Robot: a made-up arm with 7 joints.
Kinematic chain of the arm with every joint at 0, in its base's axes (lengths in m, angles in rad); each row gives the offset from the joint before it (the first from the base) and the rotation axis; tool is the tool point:
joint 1: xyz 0 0 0.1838 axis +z
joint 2: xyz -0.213 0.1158 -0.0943 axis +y
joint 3: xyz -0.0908 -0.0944 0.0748 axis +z
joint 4: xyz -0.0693 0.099 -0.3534 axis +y
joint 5: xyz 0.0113 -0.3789 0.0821 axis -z
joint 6: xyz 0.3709 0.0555 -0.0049 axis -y
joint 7: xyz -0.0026 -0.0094 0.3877 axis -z
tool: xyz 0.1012 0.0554 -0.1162
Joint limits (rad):
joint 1: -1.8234..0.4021
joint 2: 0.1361..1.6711
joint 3: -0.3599..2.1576
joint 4: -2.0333..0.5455
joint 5: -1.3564..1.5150
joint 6: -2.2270..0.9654
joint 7: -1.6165..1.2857
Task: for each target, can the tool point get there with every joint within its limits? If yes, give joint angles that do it. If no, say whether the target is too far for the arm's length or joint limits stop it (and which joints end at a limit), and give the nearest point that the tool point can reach.
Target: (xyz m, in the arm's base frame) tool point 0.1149 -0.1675 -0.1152
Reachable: yes | joints 0.0450 1.2964 0.6521 -0.4901 0.2343 0.0265 0.8393
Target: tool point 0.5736 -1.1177 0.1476
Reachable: no: joint limits stop it (at a limit: joint 1, joint 2) | nearest point 0.2979 -0.8140 0.0220 | short by 0.429 m
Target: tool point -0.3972 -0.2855 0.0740
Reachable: yes | joints -1.1304 0.4483 0.4454 -0.1351 1.2062 0.2902 0.0813
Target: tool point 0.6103 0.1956 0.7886
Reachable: no: joint limits stop it (at a limit: joint 1, joint 2, joint 3, joint 4) | nearest point 0.4173 0.2271 0.6010 | short by 0.271 m
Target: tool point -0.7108 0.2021 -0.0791
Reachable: yes | joints 0.0336 0.4317 1.6138 -0.0040 -0.9119 -1.8636 -0.2292
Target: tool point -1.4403 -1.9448 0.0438
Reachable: no: too far | nearest point -0.7203 -0.9726 0.0694 | short by 1.210 m
